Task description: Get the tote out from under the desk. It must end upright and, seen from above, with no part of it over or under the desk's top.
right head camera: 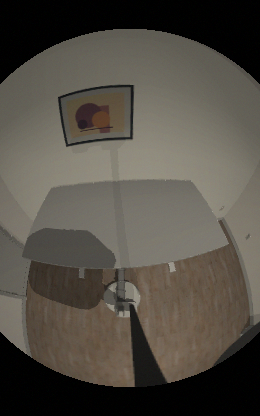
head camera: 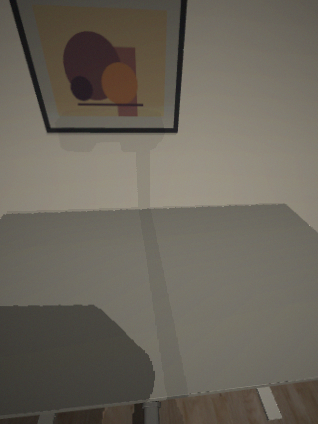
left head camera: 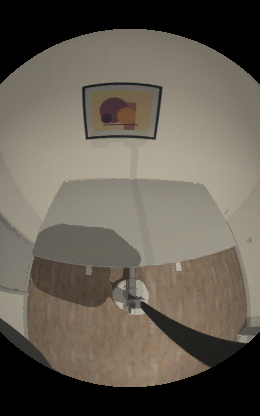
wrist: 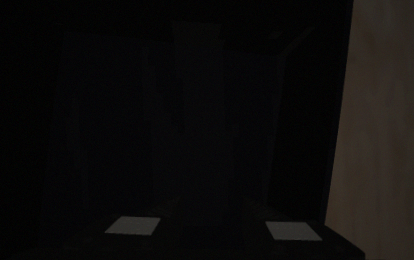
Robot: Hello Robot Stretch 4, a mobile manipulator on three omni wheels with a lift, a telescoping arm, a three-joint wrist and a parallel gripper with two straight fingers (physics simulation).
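Places are measured from the robot's base along level axes (x ahead, y left, z up), in centimetres.
Pixels of known places: gripper, fingertip midpoint: (wrist: pixel 212 213).
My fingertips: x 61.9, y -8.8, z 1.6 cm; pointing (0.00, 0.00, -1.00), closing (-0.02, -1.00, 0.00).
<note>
Behind a point stands the place of what it marks.
The black tote (wrist: pixel 310 125) @(x 67.8, y -14.2, z 4.7 cm) fills most of the wrist view, very close and dark, with its open inside facing the camera. My gripper (wrist: pixel 212 213) @(x 61.9, y -8.8, z 1.6 cm) is open, its two fingers apart at the bottom of that view in front of the tote's dark inside. Whether the fingertips touch the tote is too dark to tell. The desk's grey top (head camera: pixel 225 300) @(x 44.6, y -24.2, z 92.2 cm) (left head camera: pixel 175 220) @(x 51.1, y -26.4, z 92.2 cm) (right head camera: pixel 165 220) @(x 51.0, y -33.1, z 92.2 cm) hides the tote and my gripper in the head views. My arm (head camera: pixel 151 412) @(x 28.0, y 0.0, z 35.1 cm) (left head camera: pixel 132 275) @(x 21.6, y -0.5, z 35.0 cm) (right head camera: pixel 121 277) @(x 21.8, y -1.0, z 34.9 cm) runs under its front edge.
One pale desk foot (head camera: pixel 270 402) (left head camera: pixel 178 266) (right head camera: pixel 172 267) shows right of my arm, and another foot (left head camera: pixel 88 270) (right head camera: pixel 81 273) shows left of it. A wall with a framed picture (head camera: pixel 117 80) @(x 98.1, y 12.5, z 149.6 cm) (left head camera: pixel 122 112) @(x 98.0, y 14.3, z 150.8 cm) (right head camera: pixel 97 115) @(x 98.0, y 13.6, z 151.6 cm) stands behind the desk. Wood floor (wrist: pixel 382 125) @(x 68.1, y -23.4, z -2.8 cm) shows at the wrist view's right.
</note>
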